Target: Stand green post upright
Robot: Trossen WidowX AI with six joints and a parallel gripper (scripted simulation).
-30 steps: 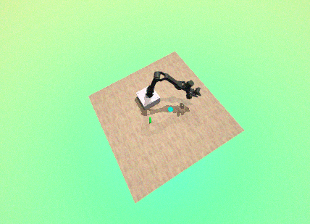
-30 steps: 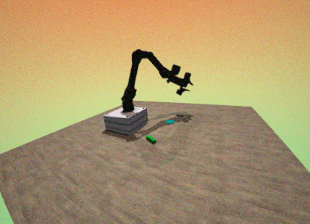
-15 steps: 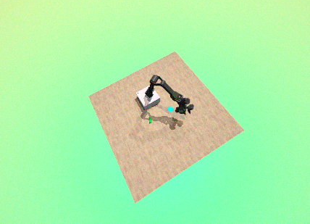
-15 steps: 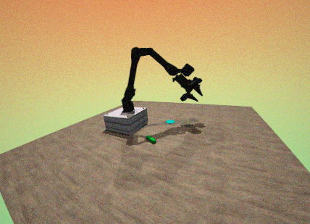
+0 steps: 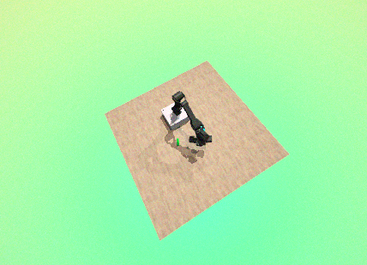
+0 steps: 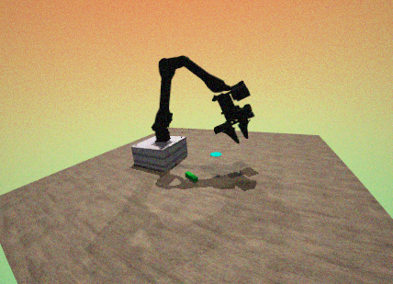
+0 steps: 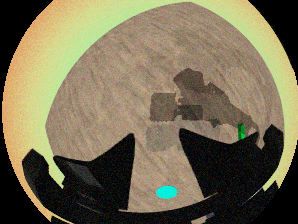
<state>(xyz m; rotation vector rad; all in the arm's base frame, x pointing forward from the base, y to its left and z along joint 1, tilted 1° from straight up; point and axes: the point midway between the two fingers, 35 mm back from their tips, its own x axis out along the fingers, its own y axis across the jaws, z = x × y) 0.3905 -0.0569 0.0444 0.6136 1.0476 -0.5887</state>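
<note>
The green post is 200 mm behind my gripper tip, 120 mm to the right of it and 120 mm below it. From my gripper tip the other things lie so: cyan circle (140 mm to the left, 140 mm behind, 120 mm below).
</note>
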